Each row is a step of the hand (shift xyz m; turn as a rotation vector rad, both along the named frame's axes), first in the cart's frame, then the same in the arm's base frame.
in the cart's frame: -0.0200 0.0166 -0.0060 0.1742 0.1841 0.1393
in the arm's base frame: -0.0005 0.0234 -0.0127 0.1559 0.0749 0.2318
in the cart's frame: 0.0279 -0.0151 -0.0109 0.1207 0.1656 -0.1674
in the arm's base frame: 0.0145 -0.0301 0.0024 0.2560 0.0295 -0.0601
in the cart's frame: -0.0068 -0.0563 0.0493 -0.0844 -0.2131 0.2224
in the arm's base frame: -0.0610 -0.0311 0.0309 -0.2864 -0.0770 0.1185
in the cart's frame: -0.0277 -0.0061 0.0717 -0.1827 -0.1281 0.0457
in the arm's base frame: -0.0558 0.0253 0.0468 -0.2166 0.0115 -0.0696
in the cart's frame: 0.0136 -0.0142 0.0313 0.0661 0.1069 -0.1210
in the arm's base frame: -0.0144 -0.0128 0.0316 0.1637 0.0232 -0.0557
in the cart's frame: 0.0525 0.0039 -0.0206 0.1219 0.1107 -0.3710
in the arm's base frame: 0.0464 -0.0310 0.0090 0.3213 -0.0556 -0.2417
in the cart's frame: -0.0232 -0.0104 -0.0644 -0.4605 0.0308 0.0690
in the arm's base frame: 0.0094 -0.0079 -0.0681 -0.3157 0.3014 -0.1651
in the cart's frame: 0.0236 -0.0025 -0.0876 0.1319 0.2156 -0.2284
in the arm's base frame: 0.0556 -0.0330 -0.0637 0.3218 0.0507 -0.0997
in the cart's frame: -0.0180 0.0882 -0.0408 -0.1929 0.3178 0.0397
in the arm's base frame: 0.0595 0.0723 -0.0314 0.0420 0.3711 -0.0169
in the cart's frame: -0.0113 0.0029 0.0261 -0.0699 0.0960 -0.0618
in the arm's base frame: -0.0181 0.0140 0.0172 0.0402 0.1040 -0.0741
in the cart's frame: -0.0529 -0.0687 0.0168 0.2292 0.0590 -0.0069
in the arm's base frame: -0.0830 -0.0211 -0.0216 0.1878 -0.0853 0.1162
